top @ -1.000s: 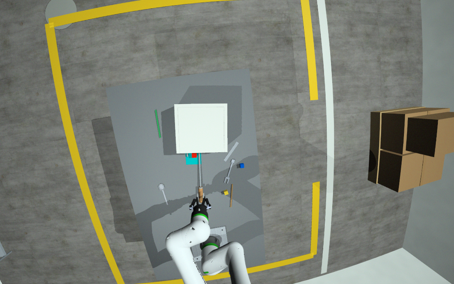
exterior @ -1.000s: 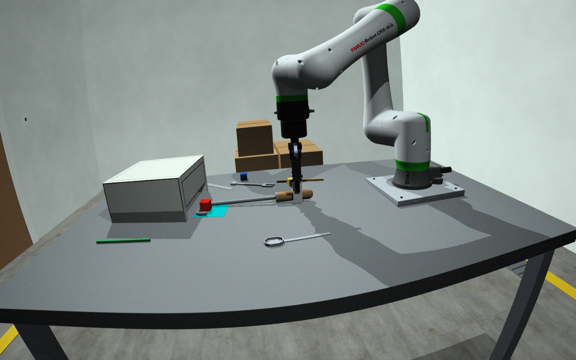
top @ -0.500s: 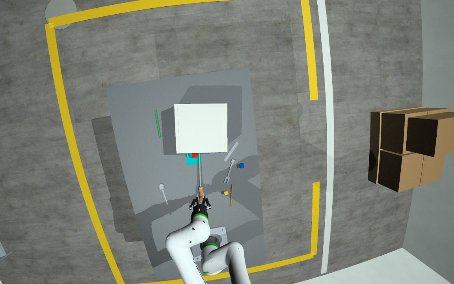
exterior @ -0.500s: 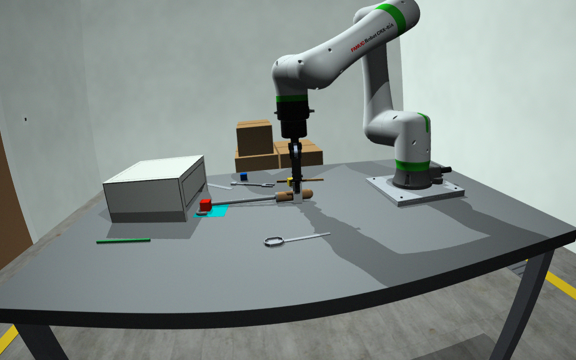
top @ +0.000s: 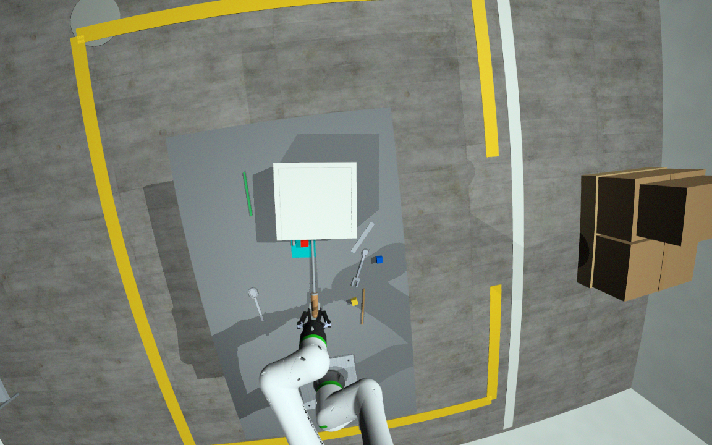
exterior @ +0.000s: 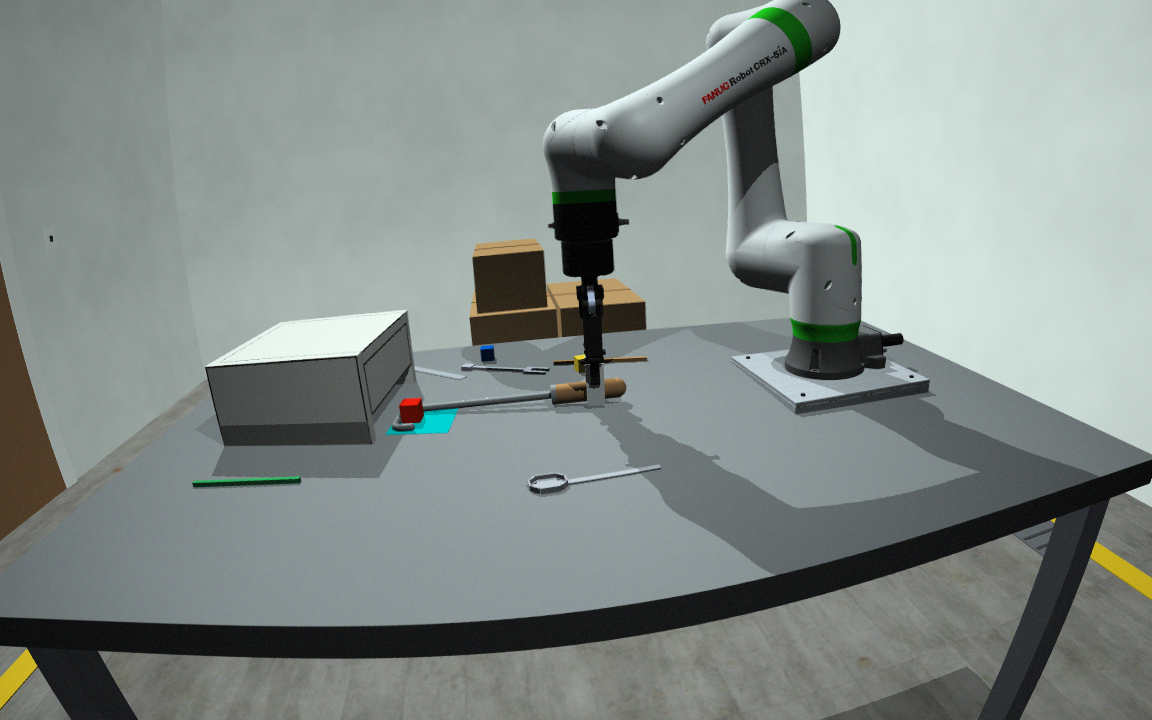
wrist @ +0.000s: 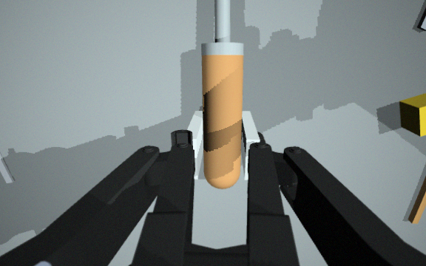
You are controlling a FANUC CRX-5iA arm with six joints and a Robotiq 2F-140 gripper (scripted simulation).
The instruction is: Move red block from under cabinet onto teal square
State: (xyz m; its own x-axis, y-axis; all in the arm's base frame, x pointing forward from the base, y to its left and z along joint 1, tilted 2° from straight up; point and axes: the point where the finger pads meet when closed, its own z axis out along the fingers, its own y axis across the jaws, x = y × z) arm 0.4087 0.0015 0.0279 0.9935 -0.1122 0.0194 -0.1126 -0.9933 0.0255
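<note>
My gripper is now 140 mm short of the long grey hook tool, 20 mm to the right of it and 20 mm above it. From my hand the other things lie so: fork wrench 210 mm to the right, 140 mm ahead, 30 mm below; yellow block 170 mm to the right, 30 mm below; brown stick 210 mm to the right, 40 mm behind, 30 mm below.
</note>
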